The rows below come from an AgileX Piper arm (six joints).
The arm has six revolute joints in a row. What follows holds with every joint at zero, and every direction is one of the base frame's. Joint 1 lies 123 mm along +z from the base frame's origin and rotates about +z. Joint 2 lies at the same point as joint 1 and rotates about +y. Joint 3 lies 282.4 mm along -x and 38.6 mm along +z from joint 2 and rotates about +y. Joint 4 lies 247.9 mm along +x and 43.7 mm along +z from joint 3 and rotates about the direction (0.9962, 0, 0.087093). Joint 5 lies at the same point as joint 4 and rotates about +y. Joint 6 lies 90.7 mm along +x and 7.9 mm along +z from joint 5 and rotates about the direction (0.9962, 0, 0.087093). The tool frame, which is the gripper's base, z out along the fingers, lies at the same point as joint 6; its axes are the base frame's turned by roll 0, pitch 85.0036 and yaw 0 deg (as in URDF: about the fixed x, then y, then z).
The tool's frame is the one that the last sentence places.
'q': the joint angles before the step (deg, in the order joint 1, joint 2, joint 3, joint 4, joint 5, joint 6). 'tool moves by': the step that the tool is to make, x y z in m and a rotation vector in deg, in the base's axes. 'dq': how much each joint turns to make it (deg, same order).
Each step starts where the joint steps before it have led.
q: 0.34, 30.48, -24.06, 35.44, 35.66, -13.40
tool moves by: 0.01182, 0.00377, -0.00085, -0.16, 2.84, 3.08
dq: 0.01, 4.76, -1.29, 3.52, 1.35, -4.75
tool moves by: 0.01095, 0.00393, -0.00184, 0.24, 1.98, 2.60
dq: 0.59, 4.18, -0.91, 3.17, 0.34, -3.93
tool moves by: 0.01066, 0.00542, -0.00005, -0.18, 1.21, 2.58
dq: 2.00, 3.85, -1.31, 1.49, -0.59, -2.16
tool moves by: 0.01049, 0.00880, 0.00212, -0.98, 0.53, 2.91
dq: 4.00, 3.66, -1.92, -0.89, -1.68, 0.25
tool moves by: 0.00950, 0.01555, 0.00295, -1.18, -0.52, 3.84
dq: 6.49, 3.62, -2.10, -2.02, -3.27, 1.69
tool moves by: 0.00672, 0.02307, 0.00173, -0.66, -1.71, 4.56
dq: 8.43, 3.68, -1.71, -1.77, -5.19, 1.90
